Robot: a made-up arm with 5 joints.
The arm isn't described. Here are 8 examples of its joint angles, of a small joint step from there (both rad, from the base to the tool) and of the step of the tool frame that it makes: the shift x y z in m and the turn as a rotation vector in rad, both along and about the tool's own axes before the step.
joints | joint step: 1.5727 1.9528 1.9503 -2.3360 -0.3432 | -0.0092 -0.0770 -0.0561 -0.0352 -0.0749
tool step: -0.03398 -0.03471 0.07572 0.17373 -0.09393 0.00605
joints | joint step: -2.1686 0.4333 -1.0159 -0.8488 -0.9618 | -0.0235 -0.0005 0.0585 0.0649 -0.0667
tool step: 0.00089 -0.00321 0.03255 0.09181 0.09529 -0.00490
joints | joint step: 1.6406 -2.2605 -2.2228 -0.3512 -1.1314 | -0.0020 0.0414 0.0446 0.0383 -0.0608
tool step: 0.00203 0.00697 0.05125 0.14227 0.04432 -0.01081
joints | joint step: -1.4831 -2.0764 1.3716 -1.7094 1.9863 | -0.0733 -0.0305 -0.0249 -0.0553 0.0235
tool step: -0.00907 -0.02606 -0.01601 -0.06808 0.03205 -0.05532
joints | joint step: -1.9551 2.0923 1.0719 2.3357 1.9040 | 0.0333 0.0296 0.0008 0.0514 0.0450
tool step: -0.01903 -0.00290 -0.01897 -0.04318 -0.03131 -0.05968
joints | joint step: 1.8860 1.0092 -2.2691 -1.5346 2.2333 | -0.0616 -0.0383 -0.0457 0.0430 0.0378
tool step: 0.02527 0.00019 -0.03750 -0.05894 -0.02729 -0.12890
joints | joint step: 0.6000 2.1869 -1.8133 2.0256 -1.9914 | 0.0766 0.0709 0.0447 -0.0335 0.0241
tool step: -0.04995 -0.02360 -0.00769 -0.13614 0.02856 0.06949
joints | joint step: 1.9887 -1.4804 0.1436 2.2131 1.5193 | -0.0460 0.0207 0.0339 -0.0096 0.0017
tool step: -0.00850 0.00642 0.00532 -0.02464 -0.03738 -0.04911
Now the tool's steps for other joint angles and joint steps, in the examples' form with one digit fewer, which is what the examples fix.
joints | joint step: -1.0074 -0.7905 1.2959 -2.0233 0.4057 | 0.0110 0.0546 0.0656 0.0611 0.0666
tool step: 0.0067 0.0237 -0.0441 -0.1073 0.0743 0.1089
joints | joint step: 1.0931 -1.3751 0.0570 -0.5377 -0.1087 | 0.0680 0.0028 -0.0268 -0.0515 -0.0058
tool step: 0.0266 0.0004 -0.0015 -0.0058 -0.0395 -0.1139
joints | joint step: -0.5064 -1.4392 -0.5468 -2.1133 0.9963 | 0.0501 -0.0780 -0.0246 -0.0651 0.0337
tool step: 0.0150 -0.0484 0.0095 0.0032 0.0411 -0.1416
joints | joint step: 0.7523 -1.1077 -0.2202 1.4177 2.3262 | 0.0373 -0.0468 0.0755 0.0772 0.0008
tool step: 0.0067 -0.0144 -0.0065 -0.0069 -0.0096 -0.0497
